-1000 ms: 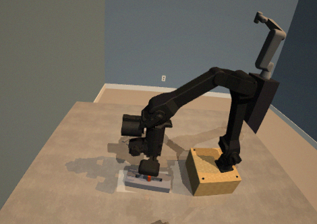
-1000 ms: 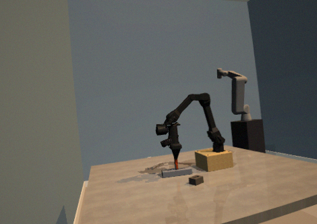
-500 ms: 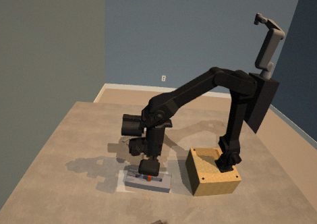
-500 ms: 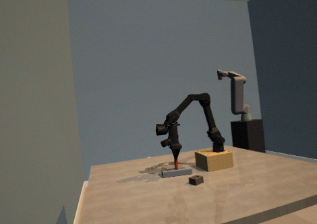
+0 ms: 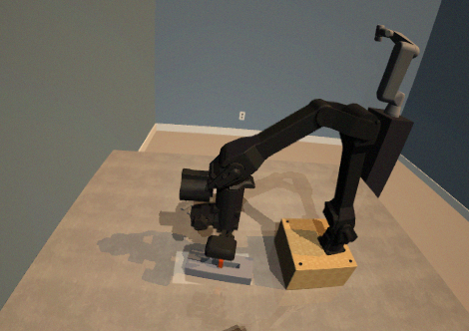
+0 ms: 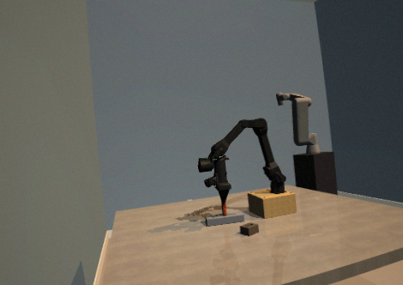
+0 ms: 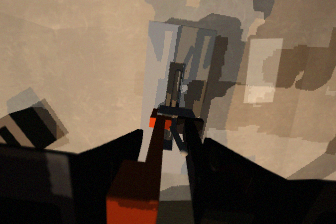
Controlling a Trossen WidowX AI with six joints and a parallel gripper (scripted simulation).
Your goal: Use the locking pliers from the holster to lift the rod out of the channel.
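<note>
My gripper tip is now 8 cm above the grey channel block. Round my gripper tip: dark holster 22 cm to the left, 9 cm below; then orange handle 1 cm to the left; then metal rod 9 cm below.
</note>
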